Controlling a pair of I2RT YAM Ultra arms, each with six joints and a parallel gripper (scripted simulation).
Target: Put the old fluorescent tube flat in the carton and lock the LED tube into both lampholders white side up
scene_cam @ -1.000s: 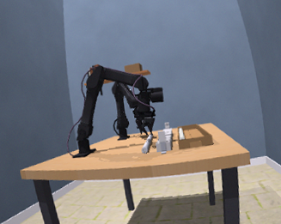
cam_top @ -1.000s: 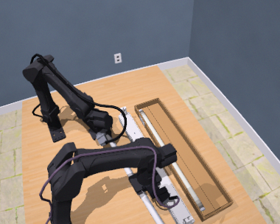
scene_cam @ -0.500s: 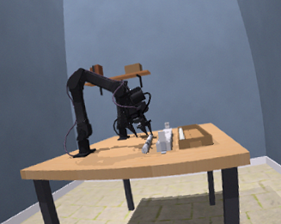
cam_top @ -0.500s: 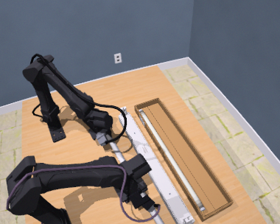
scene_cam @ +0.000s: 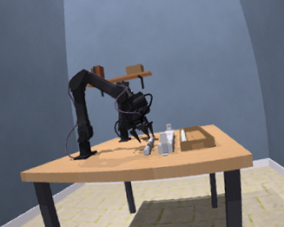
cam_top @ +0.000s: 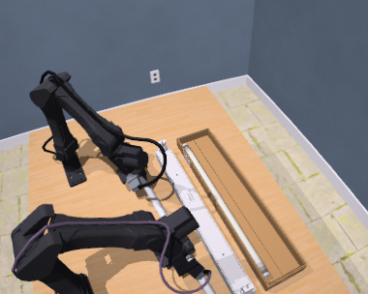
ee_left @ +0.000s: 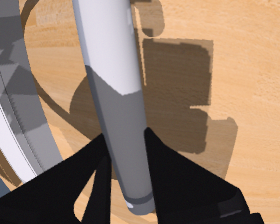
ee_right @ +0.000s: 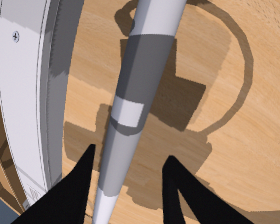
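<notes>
My right hand is 120 mm to the right of the LED tube, 40 mm above it and 10 mm past it. Also, from my right hand: light fixture (140 mm to the left, 90 mm ahead, 10 mm above); then old fluorescent tube (180 mm ahead, 160 mm to the left, 30 mm below); then lampholder (160 mm to the right, 130 mm ahead, 20 mm above).
</notes>
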